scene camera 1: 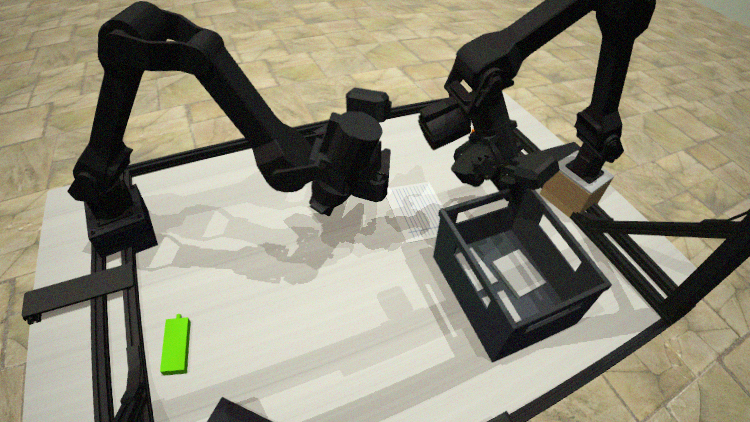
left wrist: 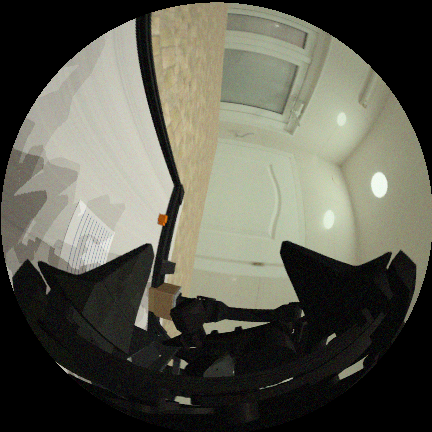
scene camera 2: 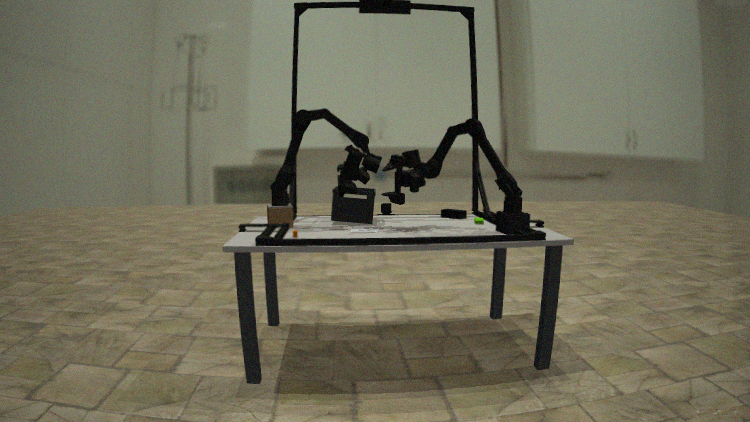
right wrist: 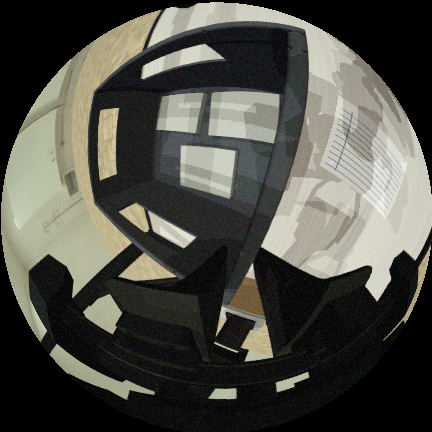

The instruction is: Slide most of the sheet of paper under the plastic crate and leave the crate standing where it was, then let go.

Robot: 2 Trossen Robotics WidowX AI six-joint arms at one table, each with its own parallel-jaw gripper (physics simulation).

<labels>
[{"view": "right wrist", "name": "my right gripper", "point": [239, 251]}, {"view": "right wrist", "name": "lined sheet of paper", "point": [357, 151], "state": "on the table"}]
</labels>
